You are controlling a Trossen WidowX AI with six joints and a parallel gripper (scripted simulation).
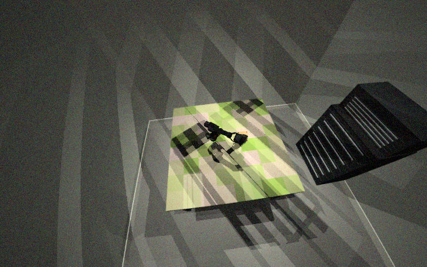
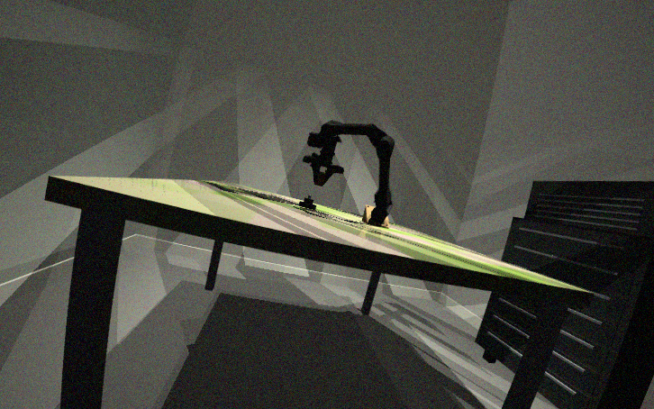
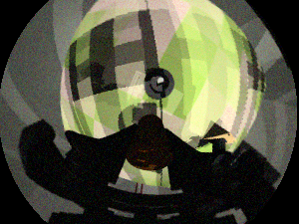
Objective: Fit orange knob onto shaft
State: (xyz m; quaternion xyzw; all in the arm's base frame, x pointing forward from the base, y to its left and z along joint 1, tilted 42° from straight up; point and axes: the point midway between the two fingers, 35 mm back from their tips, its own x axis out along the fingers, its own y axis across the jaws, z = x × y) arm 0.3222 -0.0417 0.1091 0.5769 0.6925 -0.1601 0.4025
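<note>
Now: gripper tip 90 mm above the round dark pedestal, 80 mm to the left of it and 20 mm short of it. Also, from my gripper tip: orange knob: 30 mm above.
</note>
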